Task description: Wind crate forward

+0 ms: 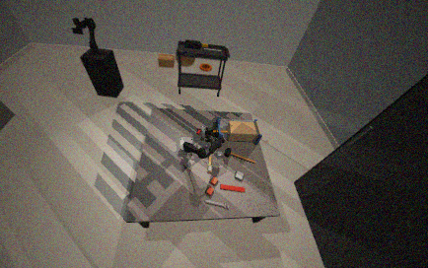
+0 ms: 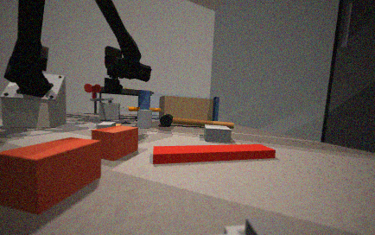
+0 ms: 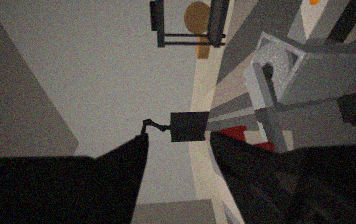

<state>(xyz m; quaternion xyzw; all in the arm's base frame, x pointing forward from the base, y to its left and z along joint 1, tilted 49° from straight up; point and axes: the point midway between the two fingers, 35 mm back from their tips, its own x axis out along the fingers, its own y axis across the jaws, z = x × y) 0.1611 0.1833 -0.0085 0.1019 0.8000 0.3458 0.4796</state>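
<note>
Now: the winch handle 110 mm below my gripper tip, 50 mm to the left of it and 40 mm behind it. Also, from my gripper tip: red knob: 90 mm below, 60 mm behind, 20 mm to the left; grey winch: 190 mm below, 100 mm to the left, 30 mm behind; blue frame: 140 mm ahead, 130 mm to the left, 120 mm below.
</note>
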